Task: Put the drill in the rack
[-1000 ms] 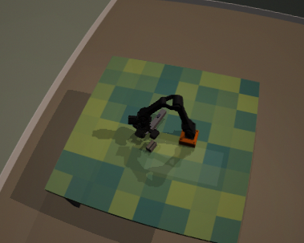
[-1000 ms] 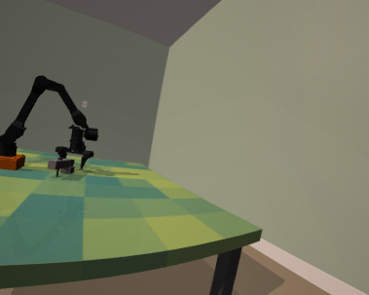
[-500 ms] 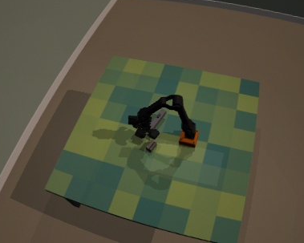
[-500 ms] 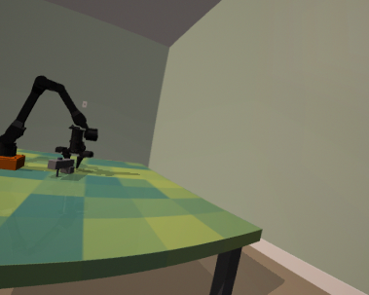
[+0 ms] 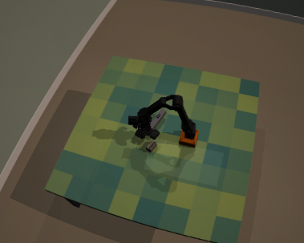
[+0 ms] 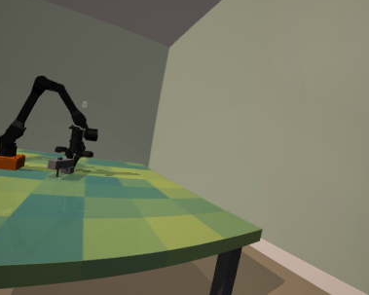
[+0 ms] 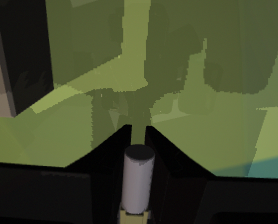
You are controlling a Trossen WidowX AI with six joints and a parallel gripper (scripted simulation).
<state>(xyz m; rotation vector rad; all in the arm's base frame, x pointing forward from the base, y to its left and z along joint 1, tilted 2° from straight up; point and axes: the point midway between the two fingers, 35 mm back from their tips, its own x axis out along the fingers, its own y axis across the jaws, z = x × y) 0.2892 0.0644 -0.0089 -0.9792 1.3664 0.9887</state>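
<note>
The small yellow key is 5 cm to the right of my gripper tip, 4 cm above it and 2 cm behind it. Also, from my gripper tip: long grey bar: 11 cm to the right, 4 cm behind, 3 cm above; small grey rack: 7 cm to the left, 6 cm behind.
</note>
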